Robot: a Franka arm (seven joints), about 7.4 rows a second.
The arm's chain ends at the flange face. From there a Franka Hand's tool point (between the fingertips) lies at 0.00 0.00 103.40 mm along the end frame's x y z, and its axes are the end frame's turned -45 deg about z.
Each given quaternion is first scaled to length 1.
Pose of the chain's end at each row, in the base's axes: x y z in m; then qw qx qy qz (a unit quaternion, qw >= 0):
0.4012 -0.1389 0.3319 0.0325 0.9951 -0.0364 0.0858
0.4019 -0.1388 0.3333 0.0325 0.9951 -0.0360 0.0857
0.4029 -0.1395 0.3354 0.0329 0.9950 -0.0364 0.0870
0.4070 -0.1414 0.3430 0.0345 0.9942 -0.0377 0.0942
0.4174 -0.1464 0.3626 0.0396 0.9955 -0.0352 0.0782
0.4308 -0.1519 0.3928 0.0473 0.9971 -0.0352 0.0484
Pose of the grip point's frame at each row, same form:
0.4186 -0.1462 0.2302 0.0629 0.9333 0.3472 0.0668
0.4193 -0.1461 0.2316 0.0628 0.9332 0.3476 0.0667
0.4206 -0.1469 0.2338 0.0637 0.9332 0.3471 0.0678
0.4261 -0.1492 0.2417 0.0679 0.9330 0.3456 0.0738
0.4332 -0.1551 0.2608 0.0665 0.9332 0.3485 0.0571
0.4404 -0.1620 0.2903 0.0622 0.9347 0.3490 0.0266

